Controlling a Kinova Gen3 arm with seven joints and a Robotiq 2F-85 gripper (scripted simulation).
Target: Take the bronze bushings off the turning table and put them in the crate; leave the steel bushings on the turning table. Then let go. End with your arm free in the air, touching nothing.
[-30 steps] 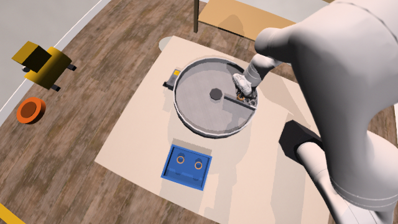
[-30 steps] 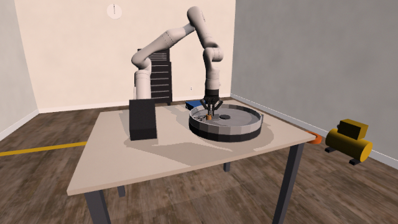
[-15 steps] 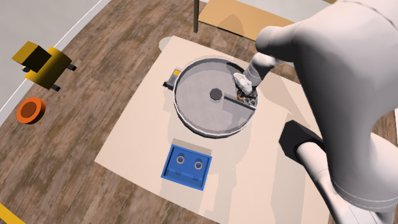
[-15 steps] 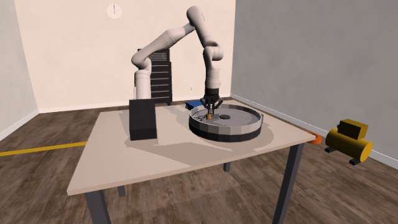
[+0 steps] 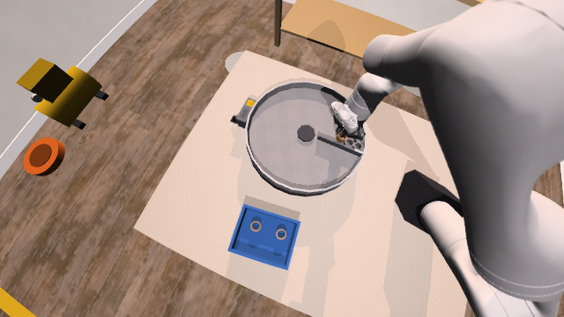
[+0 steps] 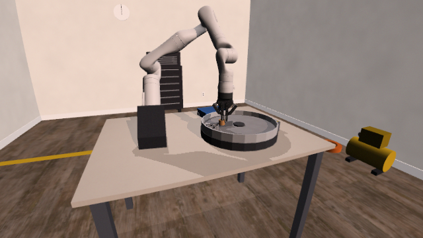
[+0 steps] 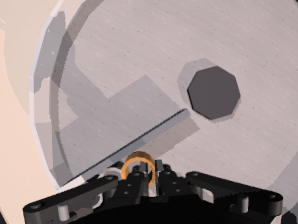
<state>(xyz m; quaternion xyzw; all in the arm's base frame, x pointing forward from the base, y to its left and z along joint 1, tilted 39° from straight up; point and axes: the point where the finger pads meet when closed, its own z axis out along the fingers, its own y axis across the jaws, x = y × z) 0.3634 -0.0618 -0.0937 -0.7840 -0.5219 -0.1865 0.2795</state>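
The blue crate is 41 cm to the left of my hand, 9 cm below it and 5 cm ahead of it. The rest, counted from my hand: grey turning table (10 cm ahead, 6 cm below, 4 cm to the left).
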